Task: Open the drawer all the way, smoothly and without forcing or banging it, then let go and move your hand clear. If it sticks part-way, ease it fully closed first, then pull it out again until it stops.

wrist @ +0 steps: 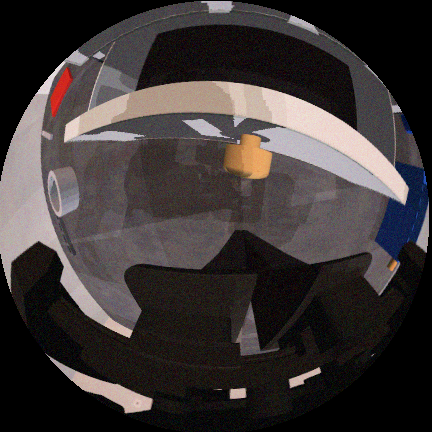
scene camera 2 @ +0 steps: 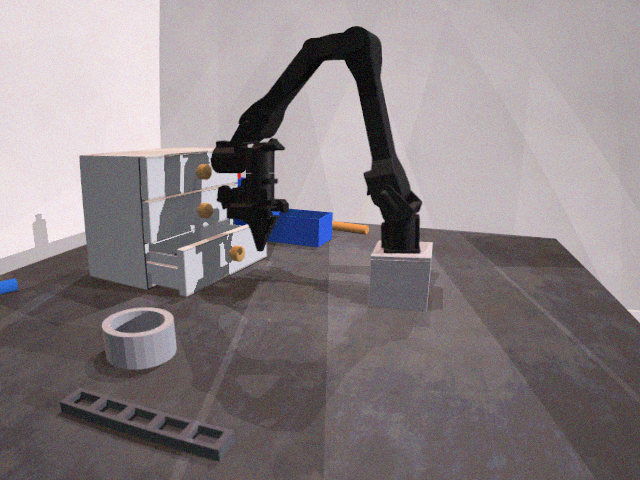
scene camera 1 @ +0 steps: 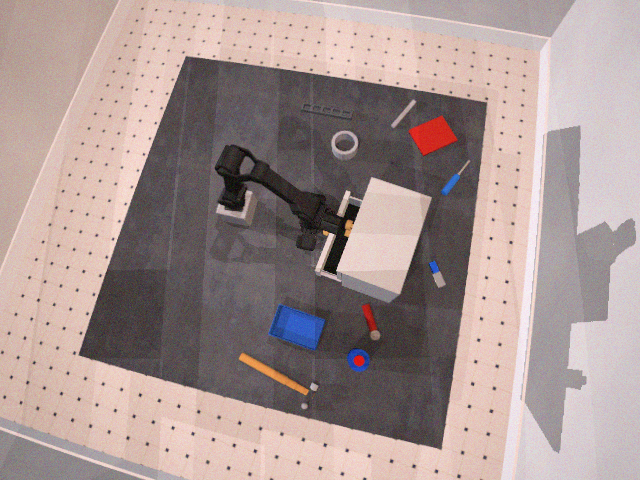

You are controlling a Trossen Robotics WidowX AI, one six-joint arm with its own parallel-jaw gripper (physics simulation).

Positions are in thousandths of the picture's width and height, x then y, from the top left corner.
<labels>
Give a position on a white three-drawer cabinet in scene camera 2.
296, 547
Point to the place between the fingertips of the gripper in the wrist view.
554, 545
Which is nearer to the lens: the red block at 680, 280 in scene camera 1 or the blue bin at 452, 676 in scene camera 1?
The blue bin.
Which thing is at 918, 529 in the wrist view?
A blue bin.
</labels>
